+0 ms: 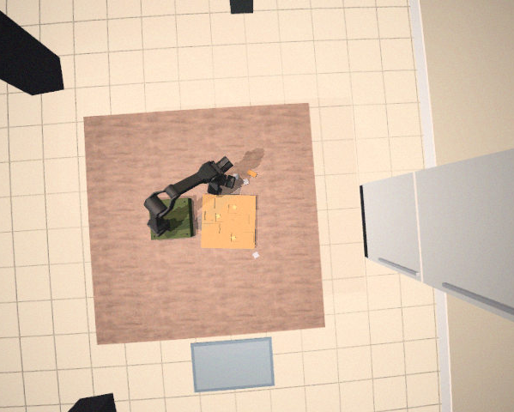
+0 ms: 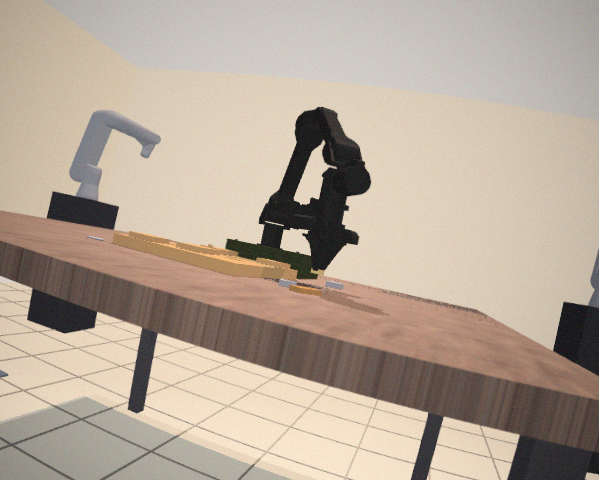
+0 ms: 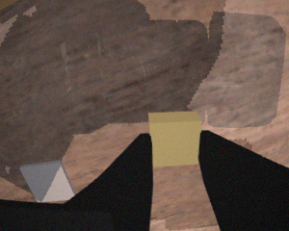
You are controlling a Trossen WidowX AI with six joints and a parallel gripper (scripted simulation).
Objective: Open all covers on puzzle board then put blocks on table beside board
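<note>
My gripper tip is now 1 cm short of the puzzle board, 23 cm to the left of it and 1 cm above it.
</note>
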